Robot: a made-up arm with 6 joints.
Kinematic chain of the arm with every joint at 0, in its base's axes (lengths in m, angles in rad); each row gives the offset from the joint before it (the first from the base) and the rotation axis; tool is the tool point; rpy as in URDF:
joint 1: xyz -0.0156 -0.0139 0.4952 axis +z
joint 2: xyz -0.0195 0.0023 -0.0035 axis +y
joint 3: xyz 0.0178 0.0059 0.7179 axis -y
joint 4: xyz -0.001 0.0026 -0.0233 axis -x
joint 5: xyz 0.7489 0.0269 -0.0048 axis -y
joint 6: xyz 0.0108 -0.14 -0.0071 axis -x
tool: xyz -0.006 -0.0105 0.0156 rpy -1.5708 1.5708 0
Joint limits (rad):
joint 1: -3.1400..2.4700
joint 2: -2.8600..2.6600
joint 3: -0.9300..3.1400
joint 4: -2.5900..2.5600
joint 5: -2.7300..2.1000
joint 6: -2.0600..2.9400
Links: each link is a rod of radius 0.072 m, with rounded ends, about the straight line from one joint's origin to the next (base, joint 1, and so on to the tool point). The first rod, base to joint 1, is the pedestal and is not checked.
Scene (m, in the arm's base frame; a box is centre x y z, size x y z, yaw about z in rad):
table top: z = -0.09
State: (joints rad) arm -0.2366 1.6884 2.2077 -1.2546 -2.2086 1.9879
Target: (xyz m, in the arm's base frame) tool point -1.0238 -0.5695 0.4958
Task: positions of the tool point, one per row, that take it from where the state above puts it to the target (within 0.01 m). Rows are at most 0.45 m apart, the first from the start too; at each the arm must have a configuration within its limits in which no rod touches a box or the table.
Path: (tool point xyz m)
1: 1.1608 -0.7259 0.6354
2: 0.8851 -1.0246 0.6133
3: 0.5372 -1.2222 0.5916
4: 0.1532 -1.3030 0.5705
5: -0.2287 -1.2638 0.5502
6: -0.5715 -1.1137 0.5310
7: -0.8442 -0.8727 0.5128
8: -1.0238 -0.5695 0.4958

